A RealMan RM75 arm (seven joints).
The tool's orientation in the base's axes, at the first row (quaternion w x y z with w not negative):
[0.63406 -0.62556 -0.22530 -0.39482]
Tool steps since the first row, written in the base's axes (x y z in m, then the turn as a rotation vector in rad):
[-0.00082 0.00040 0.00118 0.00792 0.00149 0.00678]
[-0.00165 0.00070 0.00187 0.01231 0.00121 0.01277]
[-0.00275 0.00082 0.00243 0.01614 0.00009 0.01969]
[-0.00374 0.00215 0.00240 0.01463 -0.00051 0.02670]
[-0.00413 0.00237 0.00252 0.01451 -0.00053 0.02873]
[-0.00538 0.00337 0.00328 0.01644 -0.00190 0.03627]
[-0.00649 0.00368 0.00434 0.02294 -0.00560 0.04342]
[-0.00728 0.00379 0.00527 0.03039 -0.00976 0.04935]
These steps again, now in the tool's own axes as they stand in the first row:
[0.00035 -0.00141 0.00035 0.00961 0.00188 0.00388]
[0.00034 -0.00251 0.00055 0.01691 0.00166 0.00522]
[0.00010 -0.00372 0.00051 0.02480 0.00051 0.00573]
[-0.00079 -0.00461 0.00159 0.02951 -0.00493 0.00564]
[-0.00098 -0.00501 0.00173 0.03103 -0.00627 0.00583]
[-0.00134 -0.00655 0.00253 0.03834 -0.00928 0.00578]
[-0.00123 -0.00810 0.00273 0.04854 -0.00824 0.00437]
[-0.00099 -0.00930 0.00278 0.05844 -0.00567 0.00257]

